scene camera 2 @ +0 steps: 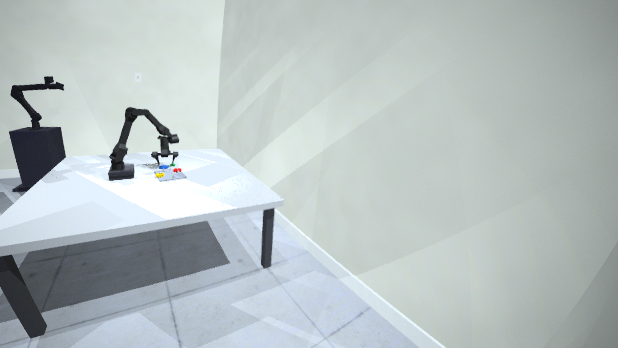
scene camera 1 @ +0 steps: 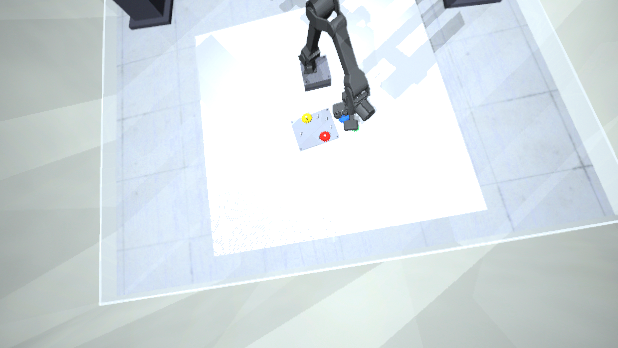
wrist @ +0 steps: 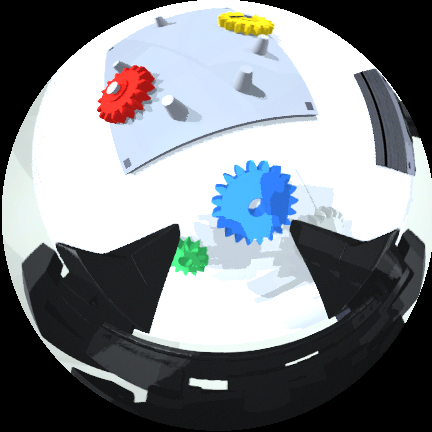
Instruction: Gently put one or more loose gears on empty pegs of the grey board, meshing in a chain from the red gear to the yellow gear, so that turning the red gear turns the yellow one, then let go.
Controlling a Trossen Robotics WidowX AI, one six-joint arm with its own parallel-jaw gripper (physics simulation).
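Places are measured from the arm's base along level axes (x right, y ahead, z up), in metres.
Pixels of known places: gripper, fingertip midpoint: (scene camera 2: 165, 165) (scene camera 1: 347, 118) (wrist: 236, 227); arm's base, link origin: (scene camera 2: 118, 169) (scene camera 1: 310, 67).
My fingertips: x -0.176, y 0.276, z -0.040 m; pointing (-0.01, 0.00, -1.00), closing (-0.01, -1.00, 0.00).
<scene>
For each thing: its top centre in the pictures, then the offset to it from my fingertips. Level surfaces: height alone.
- grey board, top centre: (scene camera 1: 313, 126) (scene camera 2: 169, 170) dx +0.173, dy +0.034, dz +0.015 m
- red gear, top centre: (wrist: 115, 89) (scene camera 1: 324, 135) dx +0.119, dy +0.084, dz +0.009 m
- yellow gear, top centre: (scene camera 1: 306, 117) (scene camera 2: 159, 173) dx +0.208, dy -0.022, dz +0.010 m
- peg, top centre: (wrist: 246, 68) dx +0.107, dy -0.007, dz +0.013 m
- large blue gear, top centre: (wrist: 257, 207) (scene camera 1: 344, 116) (scene camera 2: 163, 166) dx +0.016, dy -0.014, dz +0.001 m
- small green gear, top centre: (wrist: 184, 261) (scene camera 2: 172, 163) dx -0.035, dy +0.046, dz +0.001 m
- white gear, top centre: (wrist: 325, 241) dx -0.022, dy -0.094, dz +0.001 m
- white table, surface height: dz -0.016 m
The grey board (scene camera 1: 311, 141) (wrist: 195, 65) carries the red gear (scene camera 1: 325, 136) (scene camera 2: 177, 170) (wrist: 131, 95) and the yellow gear (scene camera 1: 307, 118) (scene camera 2: 160, 175) (wrist: 246, 25). Several bare pegs stand on it, including one peg (wrist: 245, 78) near the edge facing my gripper. A large blue gear (scene camera 1: 343, 119) (scene camera 2: 164, 167) (wrist: 240, 192) lies flat on the table beside the board. My gripper (scene camera 1: 345, 117) (scene camera 2: 166, 163) (wrist: 236, 227) is open and empty, low over the blue gear, its fingers spread wide. A small green gear (scene camera 2: 173, 165) (wrist: 191, 256) lies by the left fingertip in the wrist view.
A white gear (wrist: 328, 219) lies behind the right finger in the wrist view, partly hidden and faint against the white table (scene camera 1: 260, 200) (scene camera 2: 200, 197). The arm's dark base (scene camera 1: 317, 80) (scene camera 2: 121, 173) (wrist: 387, 122) stands near the board.
</scene>
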